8 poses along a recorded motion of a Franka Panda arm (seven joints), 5.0 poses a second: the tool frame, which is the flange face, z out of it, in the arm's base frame.
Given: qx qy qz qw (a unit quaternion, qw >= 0); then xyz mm.
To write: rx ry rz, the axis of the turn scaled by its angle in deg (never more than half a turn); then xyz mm. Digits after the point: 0 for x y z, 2 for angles.
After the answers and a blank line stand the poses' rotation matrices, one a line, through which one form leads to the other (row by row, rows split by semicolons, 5 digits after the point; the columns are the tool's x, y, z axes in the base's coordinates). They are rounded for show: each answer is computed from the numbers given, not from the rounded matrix.
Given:
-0.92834 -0.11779 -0.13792 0.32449 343 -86 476
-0.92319 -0.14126 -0.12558 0.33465 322 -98 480
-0.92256 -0.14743 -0.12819 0.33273 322 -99 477
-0.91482 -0.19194 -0.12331 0.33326 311 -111 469
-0.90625 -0.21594 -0.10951 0.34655 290 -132 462
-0.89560 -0.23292 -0.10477 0.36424 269 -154 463
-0.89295 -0.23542 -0.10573 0.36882 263 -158 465
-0.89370 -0.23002 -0.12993 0.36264 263 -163 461
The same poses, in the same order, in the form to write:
-139.49 -17.70 -20.72 343 -86 476
-138.03 -21.12 -18.78 322 -98 480
-138.07 -22.06 -19.18 322 -99 477
-136.87 -28.72 -18.45 311 -111 469
-134.72 -32.10 -16.28 290 -132 462
-132.02 -34.33 -15.44 269 -154 463
-131.34 -34.63 -15.55 263 -158 465
-131.84 -33.93 -19.17 263 -163 461

0.93421 0.30820 0.17963; 0.12919 -0.76166 0.63496; 0.33251 -0.56998 -0.75137
0.92855 0.34487 0.13732; 0.17677 -0.73611 0.65337; 0.32642 -0.58242 -0.74448
0.92366 0.35733 0.13842; 0.18672 -0.73511 0.65173; 0.33464 -0.57613 -0.74571
0.89591 0.43337 0.09768; 0.26899 -0.70419 0.65708; 0.35354 -0.56241 -0.74747
0.88276 0.46729 0.04882; 0.31549 -0.66655 0.67541; 0.34815 -0.58082 -0.73582
0.86954 0.49353 0.01799; 0.34088 -0.62615 0.70123; 0.35734 -0.60362 -0.71270
0.86680 0.49843 0.01517; 0.34245 -0.61709 0.70847; 0.36248 -0.60890 -0.70558
0.86042 0.50537 0.06541; 0.31690 -0.63117 0.70796; 0.39907 -0.58841 -0.70322

